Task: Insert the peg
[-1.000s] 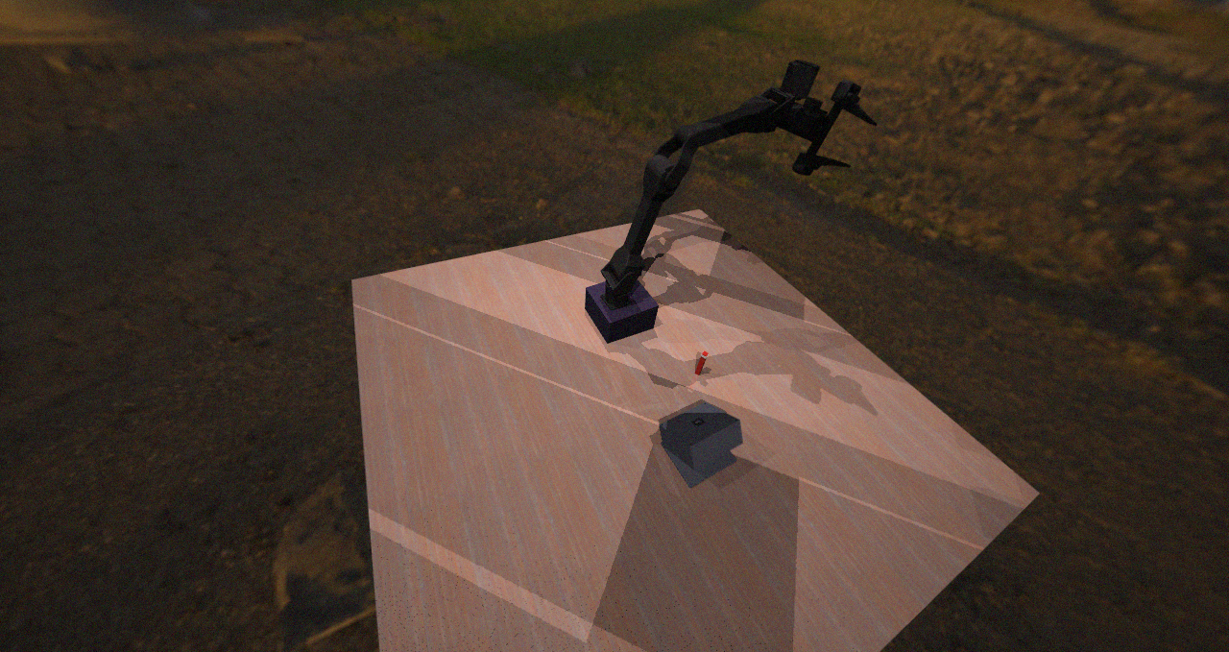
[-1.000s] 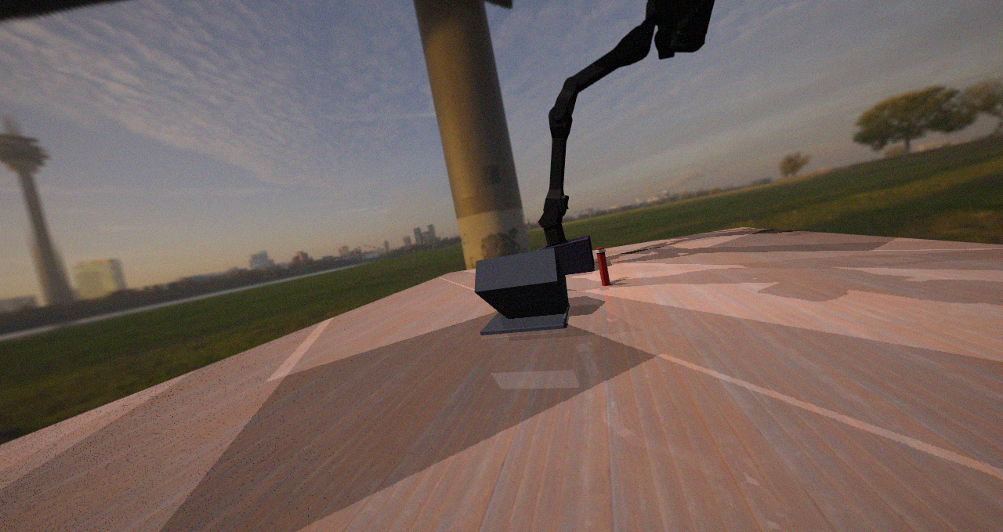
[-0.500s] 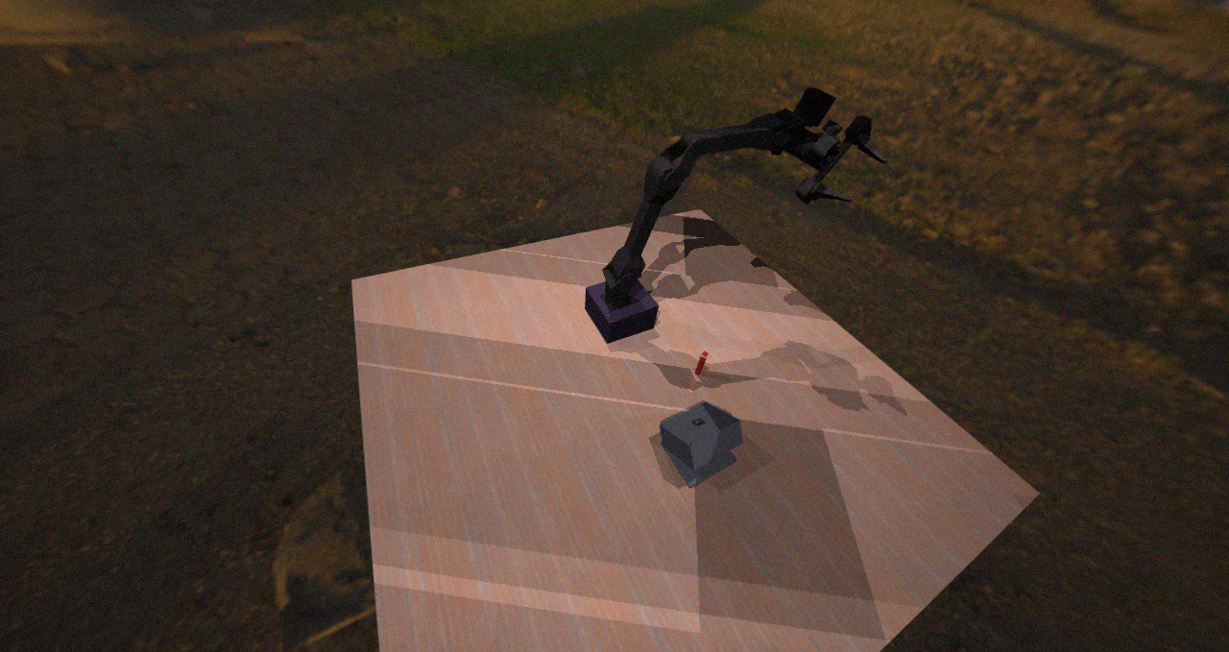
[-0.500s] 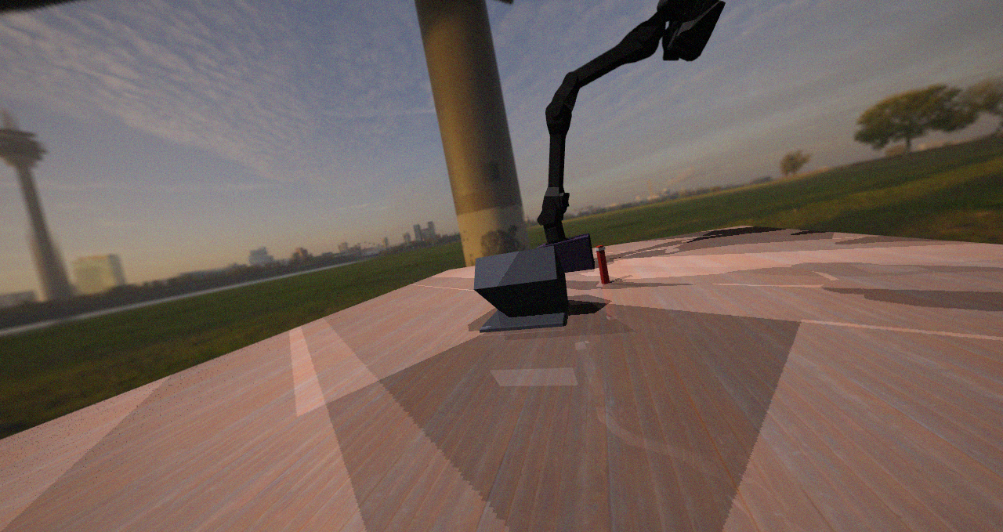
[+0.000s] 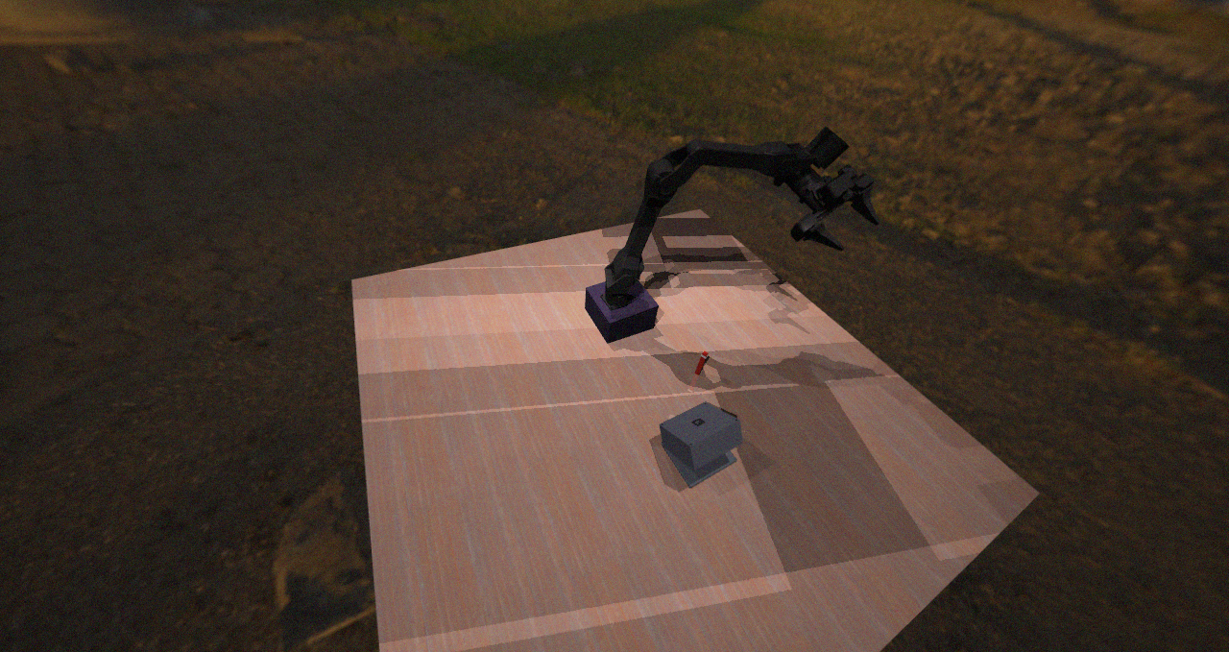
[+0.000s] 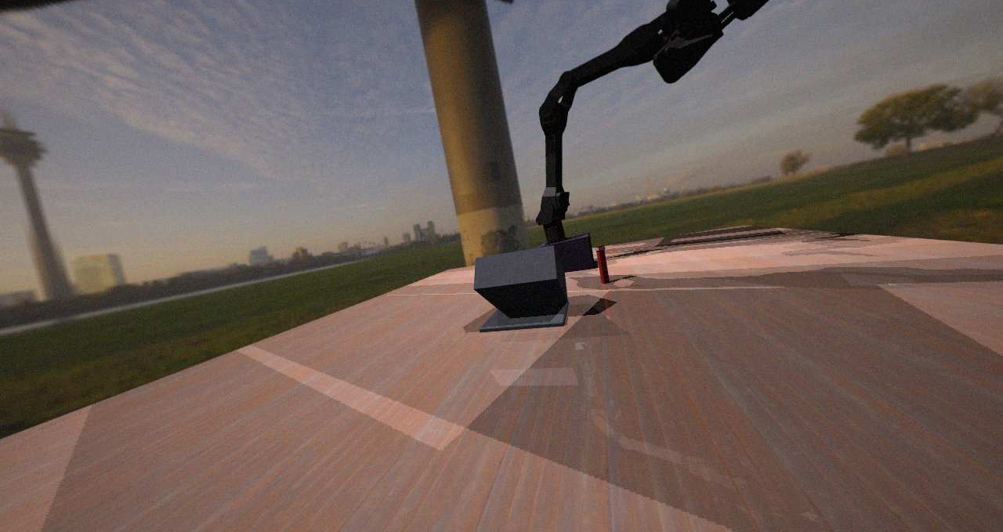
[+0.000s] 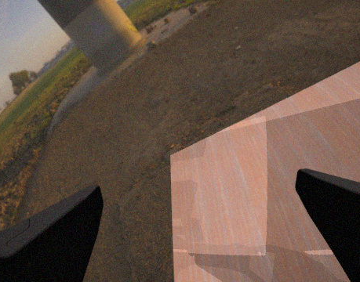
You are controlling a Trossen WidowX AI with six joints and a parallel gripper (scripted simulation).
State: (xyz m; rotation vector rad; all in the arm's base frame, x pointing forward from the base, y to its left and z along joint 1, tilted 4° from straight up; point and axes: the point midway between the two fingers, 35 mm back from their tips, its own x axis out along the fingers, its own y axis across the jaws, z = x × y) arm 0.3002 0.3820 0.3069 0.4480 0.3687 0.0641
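Right now my gripper tip is 7 cm past the peg, 26 cm to the left of it and 35 cm above it. The rest, counted from my gripper tip: sloped grey panel block (9 cm ahead, 39 cm to the right, 35 cm below).
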